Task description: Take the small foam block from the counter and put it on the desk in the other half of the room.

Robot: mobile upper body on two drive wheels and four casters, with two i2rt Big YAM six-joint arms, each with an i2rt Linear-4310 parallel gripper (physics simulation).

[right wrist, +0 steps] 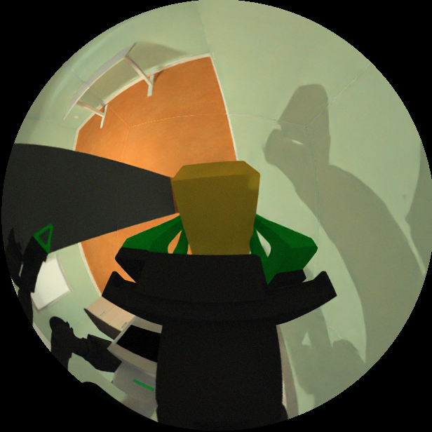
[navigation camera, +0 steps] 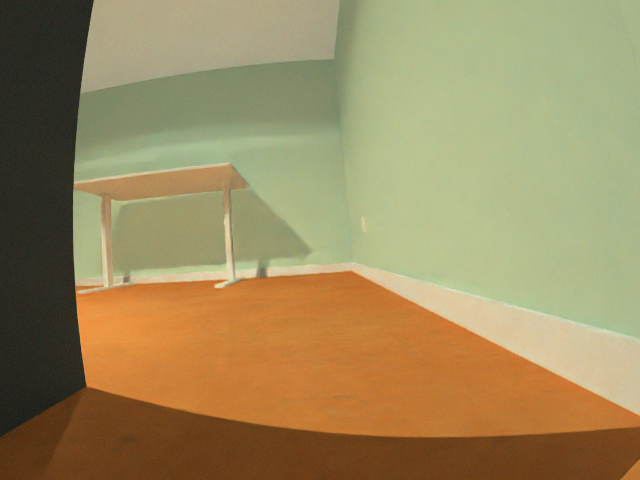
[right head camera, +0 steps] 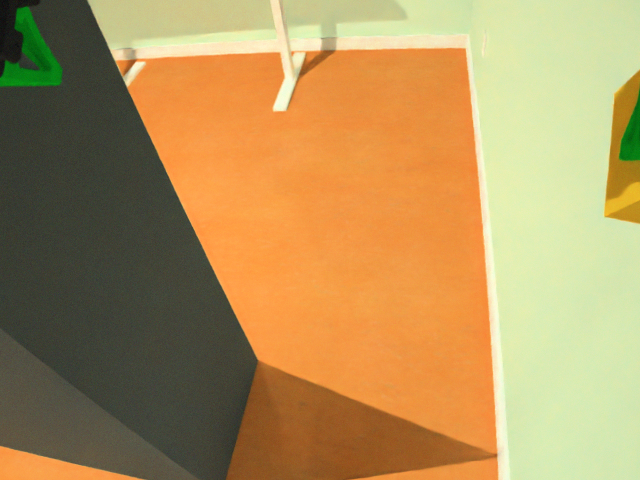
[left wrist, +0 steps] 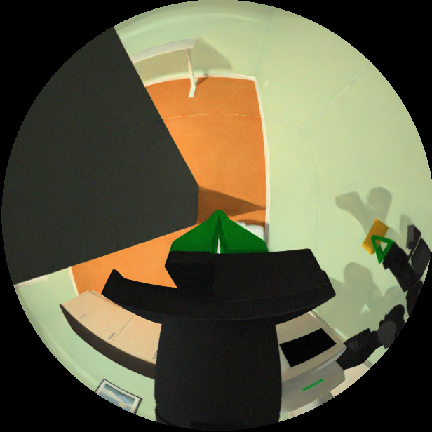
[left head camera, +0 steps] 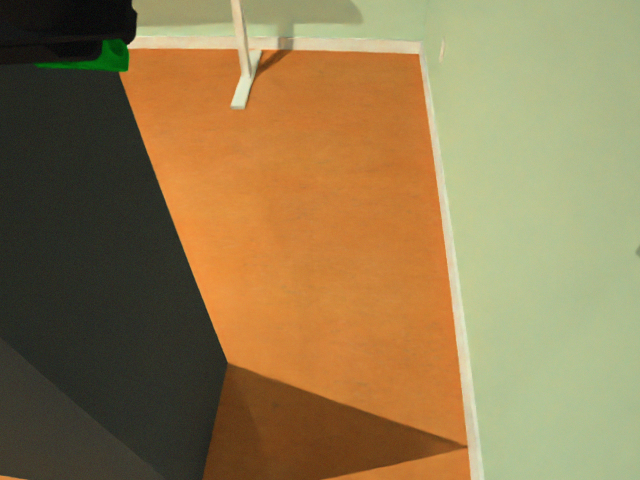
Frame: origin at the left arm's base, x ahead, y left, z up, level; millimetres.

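Where they show: left gripper, between the fingertips: (right head camera: 58,77) (left head camera: 125,63).
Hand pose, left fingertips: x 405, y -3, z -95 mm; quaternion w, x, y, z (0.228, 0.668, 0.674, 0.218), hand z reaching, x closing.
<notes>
After its pixels a point has its place.
The yellow foam block (right head camera: 620,191) @[y -416, x 324, z -144 mm] (left wrist: 370,242) (right wrist: 217,210) is held between the green fingers of my right gripper (right wrist: 218,215), which is shut on it, up in the air near the green wall. My left gripper (left wrist: 218,214) is shut with its green fingertips together and nothing between them; part of it shows at the upper left in the left head camera and the right head camera. The desk (navigation camera: 175,181) @[y 875, x 2598, z -485 mm] (left wrist: 172,50) (right wrist: 102,72) is a pale table on T-shaped feet against the far wall. In the head cameras its leg (left head camera: 241,41) @[y 428, x 2663, z -1141 mm] (right head camera: 280,41) @[y 442, x 2664, z -1122 mm] shows, and its top is out of view.
A tall dark partition (left head camera: 93,206) @[y 219, x 571, z -420 mm] (right head camera: 118,206) @[y 217, x 611, z -455 mm] (left wrist: 110,165) (right wrist: 90,185) (navigation camera: 38,206) @[y 214, x 707, z -1082 mm] stands on the left side. A green wall (left head camera: 547,232) @[y -617, x 742, z -645 mm] (right head camera: 568,310) @[y -611, x 607, z -723 mm] (navigation camera: 491,155) @[y -619, x 802, z -1015 mm] runs along the right. Pale cabinets (left wrist: 107,325) show at the lower left of the left wrist view.
</notes>
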